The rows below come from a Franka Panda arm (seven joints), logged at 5 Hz.
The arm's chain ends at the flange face. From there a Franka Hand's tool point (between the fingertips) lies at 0.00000 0.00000 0.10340 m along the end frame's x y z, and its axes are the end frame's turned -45 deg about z.
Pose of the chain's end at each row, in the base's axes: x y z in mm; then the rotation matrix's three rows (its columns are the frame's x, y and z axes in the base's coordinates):
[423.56 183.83 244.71], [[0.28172 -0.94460 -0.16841], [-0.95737 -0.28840 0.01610], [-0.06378 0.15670 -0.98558]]
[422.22 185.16 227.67], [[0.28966 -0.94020 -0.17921], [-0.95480 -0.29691 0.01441], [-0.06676 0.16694 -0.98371]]
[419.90 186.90 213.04], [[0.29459 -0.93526 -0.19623], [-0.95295 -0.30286 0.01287], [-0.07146 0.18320 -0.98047]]
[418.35 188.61 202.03], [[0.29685 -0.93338 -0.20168], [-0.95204 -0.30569 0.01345], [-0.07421 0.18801 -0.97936]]
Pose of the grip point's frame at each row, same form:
[406.15 185.49 142.80], [[0.86714 -0.46873 -0.16841], [-0.47303 -0.88089 0.01610], [-0.15590 0.06570 -0.98558]]
[403.69 186.65 125.95], [[0.86964 -0.46000 -0.17921], [-0.46520 -0.88509 0.01441], [-0.16525 0.07084 -0.98371]]
[399.61 188.23 111.66], [[0.86964 -0.45302 -0.19623], [-0.45968 -0.88799 0.01287], [-0.18007 0.07901 -0.98047]]
[397.50 190.00 100.76], [[0.86990 -0.45009 -0.20168], [-0.45704 -0.88935 0.01345], [-0.18542 0.08047 -0.97936]]

